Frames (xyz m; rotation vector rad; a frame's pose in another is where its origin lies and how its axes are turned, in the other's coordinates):
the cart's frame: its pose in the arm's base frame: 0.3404 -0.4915 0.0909 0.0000 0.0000 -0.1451
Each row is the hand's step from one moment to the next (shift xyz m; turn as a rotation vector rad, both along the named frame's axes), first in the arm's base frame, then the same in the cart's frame.
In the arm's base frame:
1: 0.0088 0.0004 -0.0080 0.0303 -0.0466 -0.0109
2: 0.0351 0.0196 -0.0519 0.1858 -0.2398 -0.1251
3: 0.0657 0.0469 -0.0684 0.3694 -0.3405 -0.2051
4: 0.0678 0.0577 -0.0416 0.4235 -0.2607 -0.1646
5: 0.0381 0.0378 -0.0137 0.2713 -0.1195 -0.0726
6: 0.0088 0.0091 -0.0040 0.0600 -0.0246 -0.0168
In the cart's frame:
1: 0.0086 0.0017 -0.0080 0.0367 -0.0417 -0.0109
2: 0.0319 0.0245 -0.0519 0.2185 -0.2104 -0.1251
3: 0.0582 0.0559 -0.0684 0.4148 -0.2835 -0.2051
4: 0.0587 0.0669 -0.0416 0.4567 -0.1967 -0.1646
5: 0.0322 0.0429 -0.0137 0.2857 -0.0790 -0.0726
6: 0.0074 0.0103 -0.0040 0.0629 -0.0157 -0.0168

